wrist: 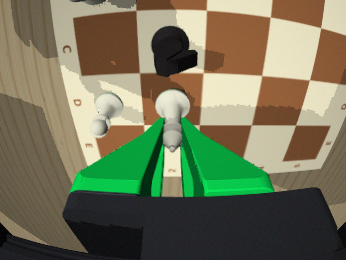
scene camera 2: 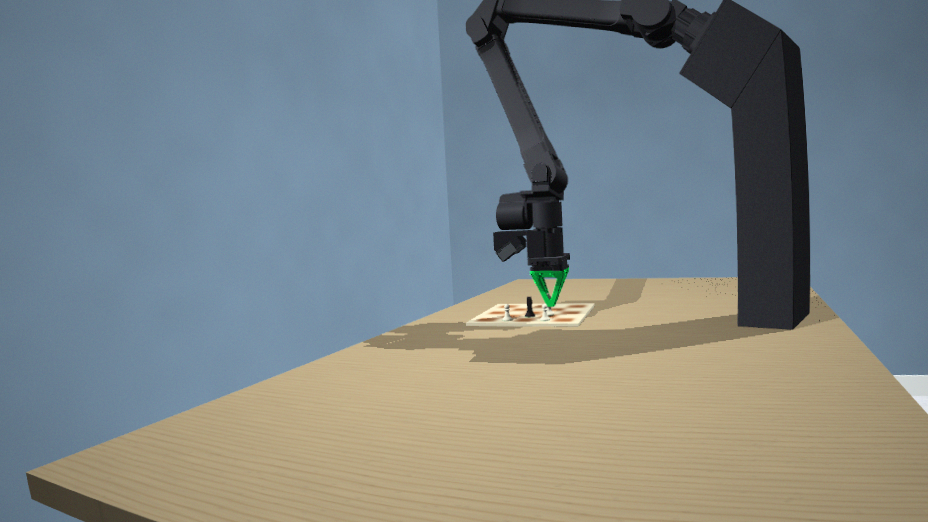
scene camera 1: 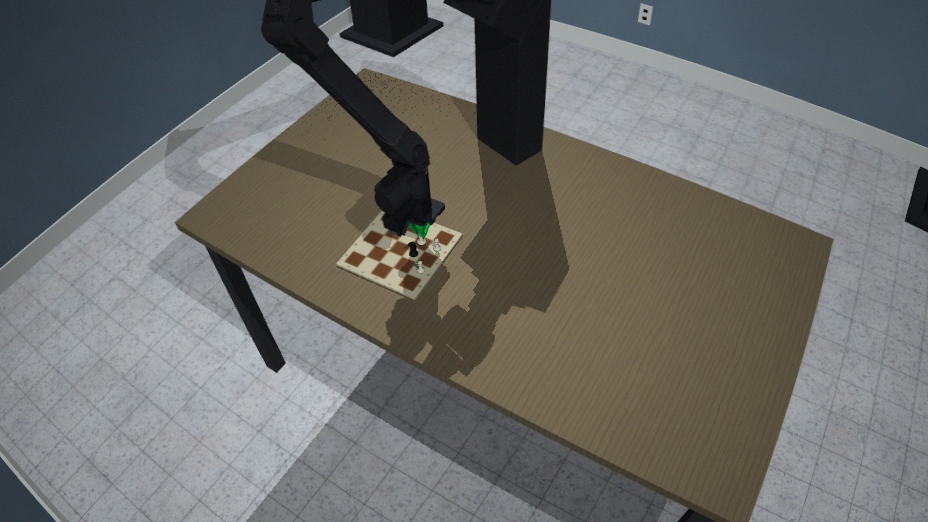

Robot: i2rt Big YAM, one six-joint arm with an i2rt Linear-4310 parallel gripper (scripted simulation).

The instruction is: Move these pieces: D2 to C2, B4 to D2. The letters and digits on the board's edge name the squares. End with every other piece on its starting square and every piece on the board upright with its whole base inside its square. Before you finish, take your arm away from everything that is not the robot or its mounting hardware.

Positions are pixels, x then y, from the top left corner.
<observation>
A chessboard shows in the wrist view, in scene camera 2 (565,315) and in scene camera 1. One and the same spot on the chessboard: (wrist: 262,86) is (scene camera 1: 398,238).
</observation>
